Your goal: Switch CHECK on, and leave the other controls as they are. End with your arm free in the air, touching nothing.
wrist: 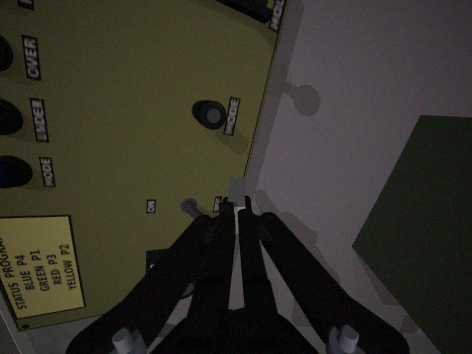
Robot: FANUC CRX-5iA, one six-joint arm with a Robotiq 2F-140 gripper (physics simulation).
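Places are measured from the arm's base along level axes (x ahead, y left, z up), in centimetres.
Where they show: gripper, fingertip midpoint: (pixel 237 188).
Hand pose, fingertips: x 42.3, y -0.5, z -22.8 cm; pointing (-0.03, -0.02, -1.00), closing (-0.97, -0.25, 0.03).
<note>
After its pixels a point has its place.
The CHECK switch (pixel 189 205) @[z -23.2, x 47.7, y 3.3 cm] is a small grey toggle on the olive panel (pixel 125 125) @[z -21.5, x 54.7, y -5.5 cm], low in the middle of the wrist view. Its ringed end shows between the ON label (pixel 151 206) @[z -22.5, x 52.1, y 3.8 cm] and a second small label (pixel 217 204) @[z -25.8, x 44.2, y 3.8 cm], which is partly covered. Its shaft runs to the lower right and passes behind the left finger, so its far end is hidden. My gripper (pixel 237 188) @[z -22.8, x 42.3, y -0.5 cm] is shut and empty, with its tips just right of the switch, over the panel's edge in this view. Whether it touches the lever cannot be told. The CHECK name label does not show.
A black MODE knob (pixel 210 115) @[z -19.9, x 46.5, y -8.2 cm] stands above the switch. Dark round controls (pixel 11 171) @[z -16.9, x 61.9, y -0.8 cm] line the left side by the OVER, UNDER and MODE labels. A yellow program card (pixel 45 265) @[z -18.2, x 62.4, y 11.4 cm] is lower left. A dark plate (pixel 156 257) @[z -22.7, x 51.2, y 12.1 cm] is partly behind the finger. A dark green surface (pixel 420 215) @[z -25.0, x 14.0, y -0.7 cm] lies right.
</note>
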